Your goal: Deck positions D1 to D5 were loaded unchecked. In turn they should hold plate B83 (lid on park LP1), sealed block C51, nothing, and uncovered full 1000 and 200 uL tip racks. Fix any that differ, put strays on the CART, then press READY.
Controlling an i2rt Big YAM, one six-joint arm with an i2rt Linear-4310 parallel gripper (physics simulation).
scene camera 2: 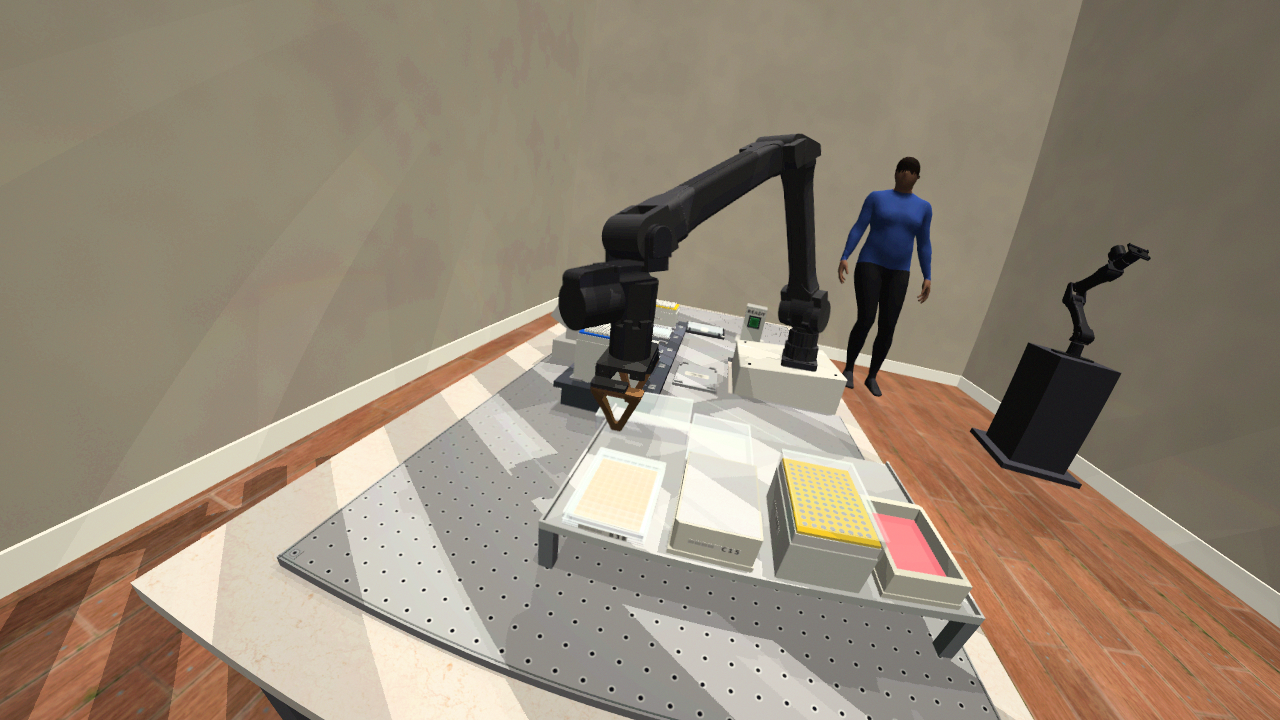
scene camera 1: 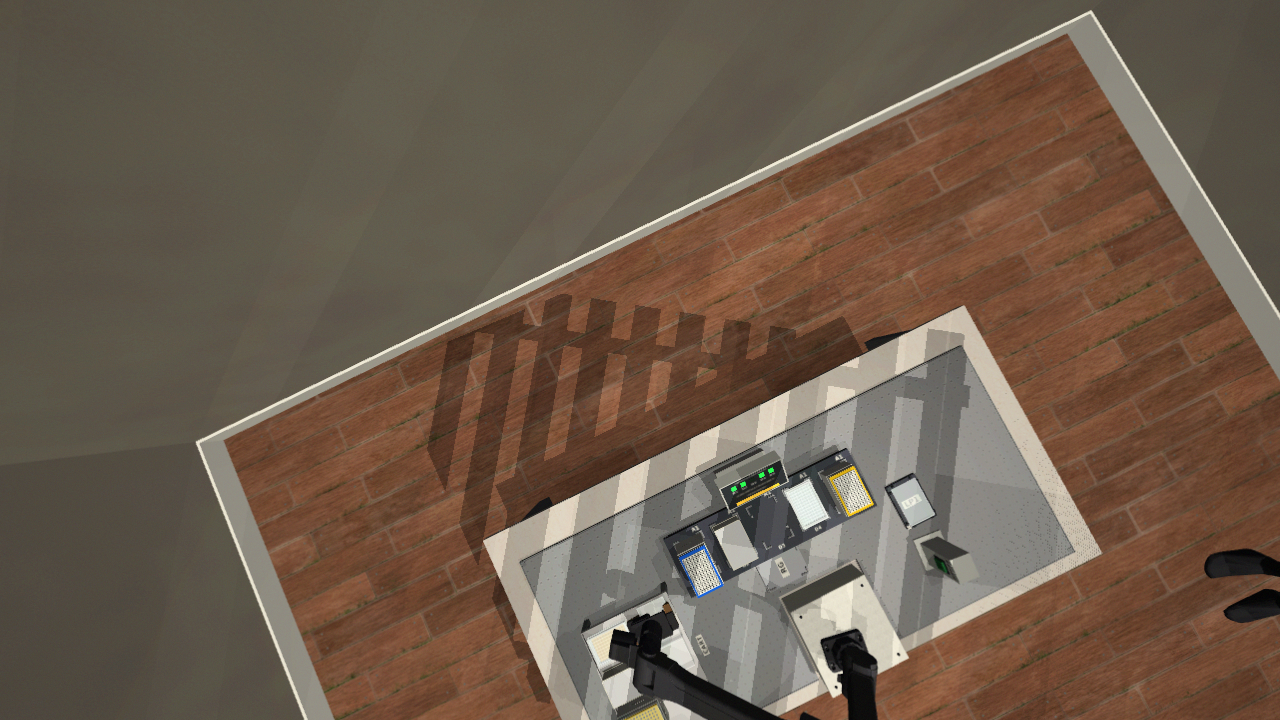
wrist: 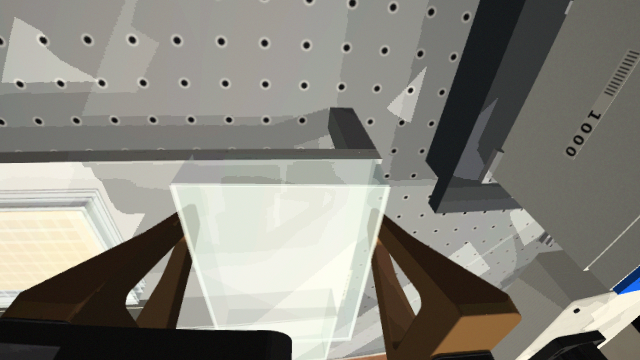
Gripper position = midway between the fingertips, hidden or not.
I see my gripper (scene camera 2: 624,413), a clear well plate (scene camera 1: 802,497), an READY button (scene camera 1: 935,552) and a fixture marked RG (scene camera 1: 788,566).
My gripper shows as well in scene camera 1 (scene camera 1: 654,609) and in the wrist view (wrist: 284,215). The READY button is seen too in scene camera 2 (scene camera 2: 755,316). The wrist view misses the clear well plate: it is out of frame.
